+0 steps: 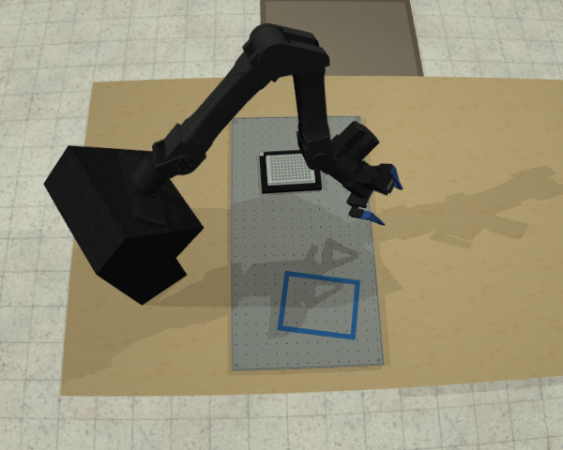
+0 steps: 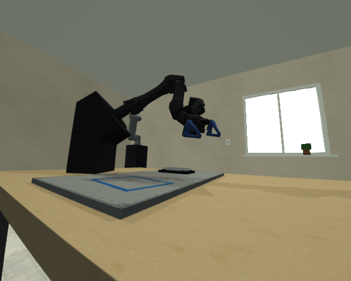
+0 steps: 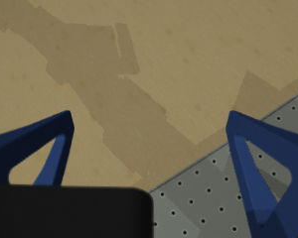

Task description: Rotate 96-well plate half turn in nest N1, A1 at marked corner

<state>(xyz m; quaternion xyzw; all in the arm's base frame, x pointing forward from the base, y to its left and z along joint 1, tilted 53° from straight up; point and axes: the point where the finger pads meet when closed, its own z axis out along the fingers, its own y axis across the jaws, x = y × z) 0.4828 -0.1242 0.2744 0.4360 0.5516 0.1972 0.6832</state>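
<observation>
My hand is 220 mm past the clear 96-well plate, 160 mm to the right of it and 140 mm above it. From my hand the other things lie so: black plate nest N1: 220 mm behind, 160 mm to the left, 150 mm below; then white A1 label: 300 mm behind, 210 mm to the left, 150 mm below.
</observation>
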